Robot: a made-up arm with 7 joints. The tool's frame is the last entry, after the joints.
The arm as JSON. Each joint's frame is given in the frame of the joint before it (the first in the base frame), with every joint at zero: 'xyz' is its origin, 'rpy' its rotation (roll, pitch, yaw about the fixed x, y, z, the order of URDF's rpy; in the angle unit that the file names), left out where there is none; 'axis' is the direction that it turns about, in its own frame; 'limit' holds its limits. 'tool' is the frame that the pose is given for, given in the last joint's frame.
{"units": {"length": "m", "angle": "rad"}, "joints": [
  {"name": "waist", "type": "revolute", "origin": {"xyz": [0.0, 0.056, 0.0]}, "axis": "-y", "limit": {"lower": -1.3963, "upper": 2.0}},
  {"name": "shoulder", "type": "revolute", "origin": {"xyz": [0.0, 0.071, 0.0]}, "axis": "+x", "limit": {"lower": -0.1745, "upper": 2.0}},
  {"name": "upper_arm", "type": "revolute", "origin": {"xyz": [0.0, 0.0, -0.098]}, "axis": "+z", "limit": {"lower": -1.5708, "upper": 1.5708}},
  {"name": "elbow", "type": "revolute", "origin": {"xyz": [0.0, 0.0, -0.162]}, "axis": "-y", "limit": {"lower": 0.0, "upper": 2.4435}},
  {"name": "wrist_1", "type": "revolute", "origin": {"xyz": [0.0, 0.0, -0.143]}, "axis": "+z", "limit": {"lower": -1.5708, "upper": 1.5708}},
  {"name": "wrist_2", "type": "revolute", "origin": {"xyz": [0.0, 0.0, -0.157]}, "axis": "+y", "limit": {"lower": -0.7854, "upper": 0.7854}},
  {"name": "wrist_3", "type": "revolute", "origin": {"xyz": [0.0, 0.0, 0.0]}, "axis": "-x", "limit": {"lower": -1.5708, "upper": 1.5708}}
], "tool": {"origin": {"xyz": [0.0, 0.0, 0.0]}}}
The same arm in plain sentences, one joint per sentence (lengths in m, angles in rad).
The arm has seven revolute joints in a row. What follows holds with every joint at zero, and every direction is one of the base frame's. Joint 1 lies 0.056 m along +y from the base frame's origin and rotates about -y, from -1.3963 to 2 rad. Joint 2 lies 0.071 m along +y from joint 1 and rotates about +x, from -0.1745 to 2 rad. Joint 3 lies 0.098 m along -z from joint 2 and rotates about +z, from -1.5708 to 1.5708 rad. Joint 4 lies 0.162 m along -z from joint 3 and rotates about -y, from 0 to 2.4435 rad. Joint 5 lies 0.143 m along -z from joint 4 and rotates about +z, from -1.5708 to 1.5708 rad. Joint 6 lies 0.157 m along -z from joint 5 and rotates about +y, from -0.7854 to 0.7854 rad. Joint 7 lies at the same point as joint 6 and rotates about -x, from -1.5708 to 1.5708 rad. The tool frame, which is the frame that the pose is given for, lies at the same point as joint 7; its axes are parallel to the base frame's.
